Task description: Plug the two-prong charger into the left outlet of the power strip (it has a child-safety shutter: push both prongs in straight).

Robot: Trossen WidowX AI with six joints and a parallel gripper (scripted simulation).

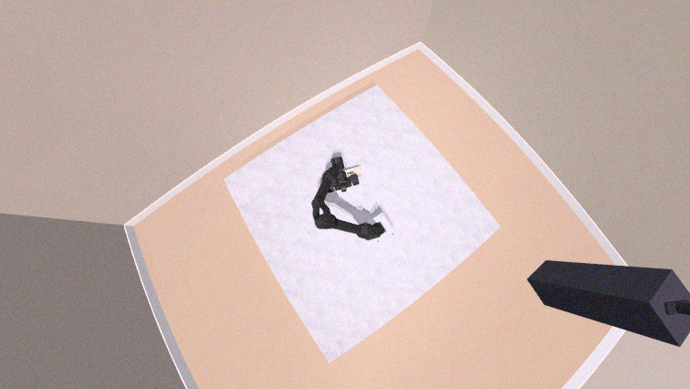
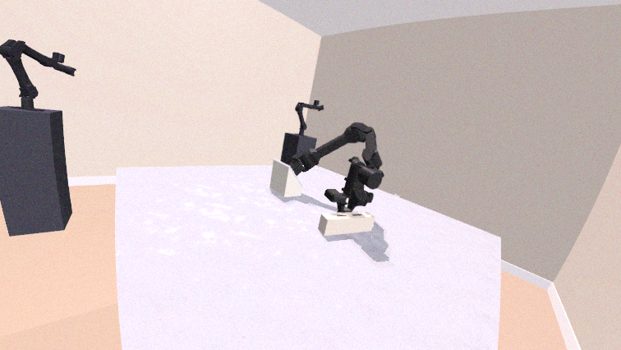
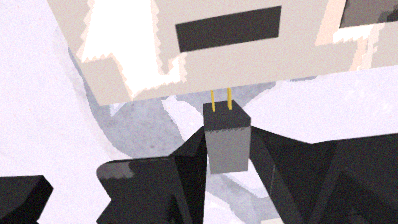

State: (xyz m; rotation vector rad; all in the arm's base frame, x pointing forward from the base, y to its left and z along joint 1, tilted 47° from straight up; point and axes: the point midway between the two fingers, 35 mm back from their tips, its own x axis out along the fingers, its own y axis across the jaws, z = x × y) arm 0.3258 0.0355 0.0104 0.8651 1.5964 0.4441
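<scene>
Right now my gripper tip is 2 cm short of the grey two-prong charger and 1 cm below it.
</scene>
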